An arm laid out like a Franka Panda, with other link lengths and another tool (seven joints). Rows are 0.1 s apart.
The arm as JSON. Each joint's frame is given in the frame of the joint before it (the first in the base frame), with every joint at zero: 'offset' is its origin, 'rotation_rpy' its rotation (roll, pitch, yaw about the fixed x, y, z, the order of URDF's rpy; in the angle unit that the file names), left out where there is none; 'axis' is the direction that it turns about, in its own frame. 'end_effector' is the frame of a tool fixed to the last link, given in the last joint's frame.
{
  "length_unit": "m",
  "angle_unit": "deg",
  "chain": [
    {
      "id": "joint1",
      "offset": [
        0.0,
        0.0,
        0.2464
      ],
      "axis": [
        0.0,
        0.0,
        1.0
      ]
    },
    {
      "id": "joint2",
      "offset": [
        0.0,
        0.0,
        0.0
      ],
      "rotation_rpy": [
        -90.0,
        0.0,
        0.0
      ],
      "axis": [
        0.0,
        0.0,
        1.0
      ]
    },
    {
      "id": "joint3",
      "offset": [
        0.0,
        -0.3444,
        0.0
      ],
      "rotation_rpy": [
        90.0,
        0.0,
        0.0
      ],
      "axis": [
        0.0,
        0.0,
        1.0
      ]
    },
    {
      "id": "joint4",
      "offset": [
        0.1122,
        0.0,
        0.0
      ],
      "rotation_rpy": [
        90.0,
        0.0,
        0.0
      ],
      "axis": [
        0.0,
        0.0,
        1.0
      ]
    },
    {
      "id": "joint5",
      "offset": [
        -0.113,
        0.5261,
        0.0
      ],
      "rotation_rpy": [
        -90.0,
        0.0,
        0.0
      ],
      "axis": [
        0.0,
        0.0,
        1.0
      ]
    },
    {
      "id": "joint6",
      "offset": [
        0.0,
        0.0,
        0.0
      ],
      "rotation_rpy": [
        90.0,
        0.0,
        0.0
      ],
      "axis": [
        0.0,
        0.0,
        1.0
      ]
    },
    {
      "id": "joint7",
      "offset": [
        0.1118,
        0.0,
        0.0
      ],
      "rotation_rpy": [
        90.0,
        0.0,
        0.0
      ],
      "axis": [
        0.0,
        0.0,
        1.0
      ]
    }
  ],
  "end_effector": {
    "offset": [
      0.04,
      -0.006,
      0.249
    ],
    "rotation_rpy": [
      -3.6,
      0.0,
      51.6
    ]
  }
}
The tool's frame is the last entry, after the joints.
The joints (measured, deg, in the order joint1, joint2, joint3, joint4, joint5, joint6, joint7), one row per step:
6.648 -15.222 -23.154 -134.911 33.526 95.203 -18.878
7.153 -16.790 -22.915 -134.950 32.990 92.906 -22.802
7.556 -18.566 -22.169 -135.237 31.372 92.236 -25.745
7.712 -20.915 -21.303 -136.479 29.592 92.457 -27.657
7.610 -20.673 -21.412 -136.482 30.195 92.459 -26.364
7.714 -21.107 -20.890 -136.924 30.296 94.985 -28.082
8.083 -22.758 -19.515 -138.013 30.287 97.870 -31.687
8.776 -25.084 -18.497 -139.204 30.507 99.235 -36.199
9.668 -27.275 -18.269 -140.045 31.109 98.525 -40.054
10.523 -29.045 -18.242 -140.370 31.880 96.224 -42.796
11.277 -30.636 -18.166 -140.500 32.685 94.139 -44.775
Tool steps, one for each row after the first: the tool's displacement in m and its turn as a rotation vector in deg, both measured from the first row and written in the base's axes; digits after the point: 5 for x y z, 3 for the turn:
-0.01005 0.01481 0.01698 1.467 -2.610 5.017
-0.01770 0.02591 0.02998 1.013 -5.345 9.407
-0.02801 0.03456 0.03808 0.030 -7.585 12.653
-0.02672 0.03359 0.03654 0.304 -6.598 11.228
-0.01862 0.03578 0.03799 -0.559 -9.550 11.719
-0.01432 0.05019 0.04673 -1.405 -14.608 14.610
-0.01825 0.06922 0.06171 -1.031 -19.826 18.828
-0.02906 0.08700 0.07805 0.776 -23.461 22.798
-0.04380 0.10420 0.09454 3.357 -25.414 26.383
-0.05683 0.11908 0.11119 5.659 -27.039 29.234

